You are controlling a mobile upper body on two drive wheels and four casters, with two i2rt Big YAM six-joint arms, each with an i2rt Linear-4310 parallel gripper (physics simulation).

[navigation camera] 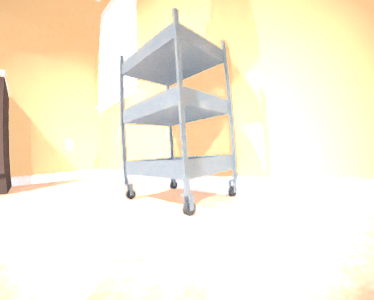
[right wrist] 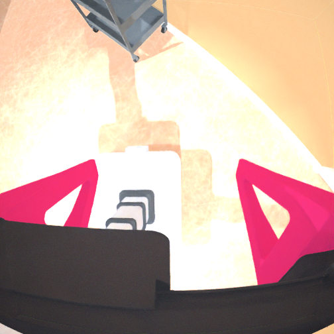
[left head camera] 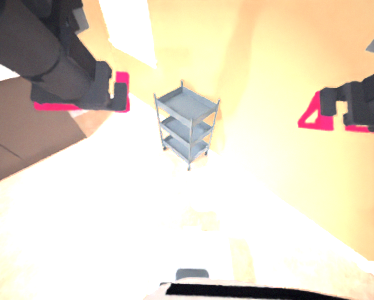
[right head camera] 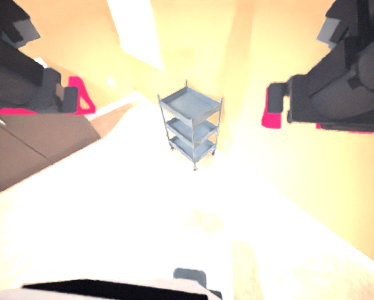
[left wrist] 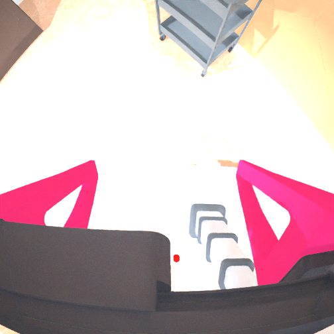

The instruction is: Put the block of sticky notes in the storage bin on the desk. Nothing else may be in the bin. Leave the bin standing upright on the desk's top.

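Places are measured from the left arm's base along level axes (x back, y right, z up), in millimetres.
Where they show: left gripper, between the fingertips: (left head camera: 105,107) (right head camera: 73,110); right gripper, between the fingertips: (left head camera: 321,125) (right head camera: 288,123).
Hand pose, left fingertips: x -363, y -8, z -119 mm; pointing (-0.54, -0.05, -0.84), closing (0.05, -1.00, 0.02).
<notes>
After its pixels a point has its place.
The block of sticky notes, the storage bin and the desk's top do not show recognisably in these views. My left gripper (left head camera: 95,106) {x -363, y -8, z -119 mm} (right head camera: 50,111) (left wrist: 166,167) is open and empty, its pink fingers wide apart, held at the upper left in the head views. My right gripper (left head camera: 340,126) (right head camera: 300,125) {x -345, y 447, z -134 mm} (right wrist: 166,166) is open and empty, its fingers equally wide, at the upper right in the head views. Both hang in the air above the floor and base.
A grey three-tier cart (left head camera: 187,106) {x -1261, y 157, z -748 mm} (right head camera: 191,106) {x -1260, y 161, z -748 mm} (left wrist: 187,37) (right wrist: 145,30) (navigation camera: 155,107) {x -1067, y 87, z -997 mm} stands on the floor ahead, near the yellow wall (navigation camera: 310,75) {x -982, y 703, z -920 mm}. A dark brown cabinet-like body (left head camera: 35,125) {x -1171, y -1327, z -970 mm} (right head camera: 45,145) {x -1025, y -1461, z -1100 mm} (left wrist: 15,40) (navigation camera: 4,130) {x -1466, y -1199, z -929 mm} stands at the left. Strong glare washes out the floor.
</notes>
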